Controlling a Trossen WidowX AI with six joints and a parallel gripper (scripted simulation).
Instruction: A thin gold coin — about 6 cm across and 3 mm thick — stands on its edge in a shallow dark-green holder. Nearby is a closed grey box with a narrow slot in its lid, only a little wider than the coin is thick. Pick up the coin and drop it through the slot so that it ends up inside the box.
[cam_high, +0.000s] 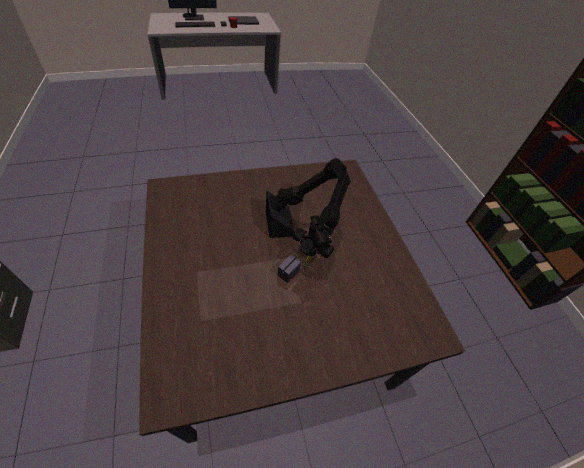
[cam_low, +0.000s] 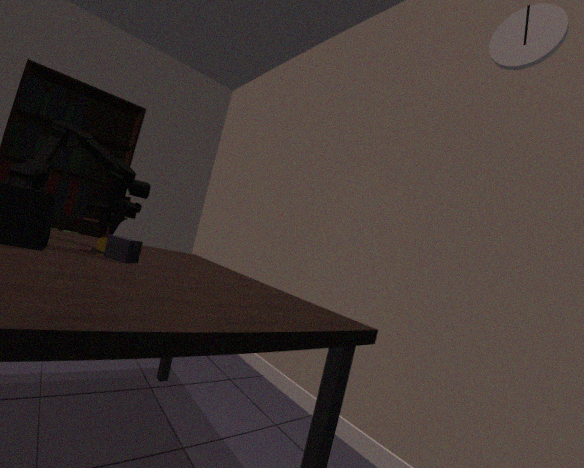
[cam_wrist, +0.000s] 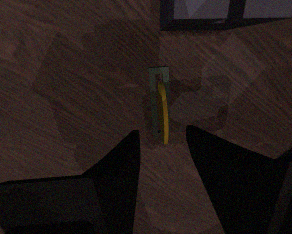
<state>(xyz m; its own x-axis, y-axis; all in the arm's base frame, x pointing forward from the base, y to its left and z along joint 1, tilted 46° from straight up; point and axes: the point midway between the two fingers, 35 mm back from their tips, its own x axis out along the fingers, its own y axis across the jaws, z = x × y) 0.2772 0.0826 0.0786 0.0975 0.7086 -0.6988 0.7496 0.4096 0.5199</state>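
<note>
The gold coin is 4 cm below my gripper tip.
</note>
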